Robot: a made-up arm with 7 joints.
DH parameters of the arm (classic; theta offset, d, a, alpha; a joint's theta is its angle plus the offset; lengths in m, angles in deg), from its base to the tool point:
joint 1: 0 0.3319 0 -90
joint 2: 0 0 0 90
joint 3: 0 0.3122 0.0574 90
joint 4: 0 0 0.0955 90
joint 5: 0 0.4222 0 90
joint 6: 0 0 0.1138 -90
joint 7: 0 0.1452 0 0
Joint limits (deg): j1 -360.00..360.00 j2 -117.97..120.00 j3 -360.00..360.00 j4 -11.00..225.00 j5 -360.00..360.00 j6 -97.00..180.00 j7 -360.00..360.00
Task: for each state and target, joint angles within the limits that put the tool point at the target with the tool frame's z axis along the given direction. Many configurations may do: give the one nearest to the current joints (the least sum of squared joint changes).
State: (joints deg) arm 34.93 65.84 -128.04 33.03 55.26 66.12 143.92
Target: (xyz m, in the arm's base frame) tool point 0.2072 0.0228 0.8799 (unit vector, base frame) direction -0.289 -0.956 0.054
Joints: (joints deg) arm 43.43 100.68 -172.61 62.93 32.70 69.27 143.92
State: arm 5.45 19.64 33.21 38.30 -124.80 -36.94 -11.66
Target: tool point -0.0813 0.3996 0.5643 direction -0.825 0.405 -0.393
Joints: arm 31.01 -10.71 42.52 62.07 -102.43 -76.58 -11.66
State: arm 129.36 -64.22 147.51 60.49 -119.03 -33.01 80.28
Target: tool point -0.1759 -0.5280 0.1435 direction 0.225 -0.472 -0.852
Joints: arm 90.36 -49.08 139.02 72.86 -91.60 -52.54 80.28
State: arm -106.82 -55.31 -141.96 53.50 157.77 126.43 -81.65
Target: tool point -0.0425 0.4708 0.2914 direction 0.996 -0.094 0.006
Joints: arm -142.76 -97.72 -97.95 44.50 155.26 178.63 -81.65
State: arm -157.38 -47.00 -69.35 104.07 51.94 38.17 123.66
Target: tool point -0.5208 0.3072 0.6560 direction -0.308 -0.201 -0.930
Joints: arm -151.63 0.15 -63.50 94.98 20.14 86.78 123.66
